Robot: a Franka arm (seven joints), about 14 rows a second.
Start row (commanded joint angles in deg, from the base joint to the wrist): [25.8 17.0 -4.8 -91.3 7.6 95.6 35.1]
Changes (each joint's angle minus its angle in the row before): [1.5 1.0 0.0 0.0 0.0 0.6 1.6]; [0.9 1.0 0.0 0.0 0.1 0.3 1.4]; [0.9 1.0 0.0 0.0 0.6 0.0 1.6]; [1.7 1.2 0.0 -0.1 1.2 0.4 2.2]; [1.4 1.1 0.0 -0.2 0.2 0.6 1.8]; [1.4 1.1 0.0 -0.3 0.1 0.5 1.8]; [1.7 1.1 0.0 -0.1 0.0 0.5 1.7]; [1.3 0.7 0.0 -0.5 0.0 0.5 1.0]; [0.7 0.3 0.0 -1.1 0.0 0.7 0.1]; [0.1 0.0 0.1 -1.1 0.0 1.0 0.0]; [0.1 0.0 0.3 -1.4 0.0 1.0 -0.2]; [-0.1 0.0 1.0 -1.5 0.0 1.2 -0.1]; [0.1 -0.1 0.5 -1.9 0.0 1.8 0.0]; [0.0 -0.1 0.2 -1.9 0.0 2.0 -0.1]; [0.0 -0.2 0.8 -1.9 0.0 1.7 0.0]
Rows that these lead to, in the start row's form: [27.3 18.0 -4.8 -91.3 7.6 96.2 36.7]; [28.2 19.0 -4.8 -91.3 7.7 96.5 38.1]; [29.1 20.0 -4.8 -91.3 8.3 96.5 39.7]; [30.8 21.2 -4.8 -91.4 9.5 96.9 41.9]; [32.2 22.3 -4.8 -91.6 9.7 97.5 43.7]; [33.6 23.4 -4.8 -91.9 9.8 98.0 45.5]; [35.3 24.5 -4.8 -92.0 9.8 98.5 47.2]; [36.6 25.2 -4.8 -92.5 9.8 99.0 48.2]; [37.3 25.5 -4.8 -93.6 9.8 99.7 48.3]; [37.4 25.5 -4.7 -94.7 9.8 100.7 48.3]; [37.5 25.5 -4.4 -96.1 9.8 101.7 48.1]; [37.4 25.5 -3.4 -97.6 9.8 102.9 48.0]; [37.5 25.4 -2.9 -99.5 9.8 104.7 48.0]; [37.5 25.3 -2.7 -101.4 9.8 106.7 47.9]; [37.5 25.1 -1.9 -103.3 9.8 108.4 47.9]
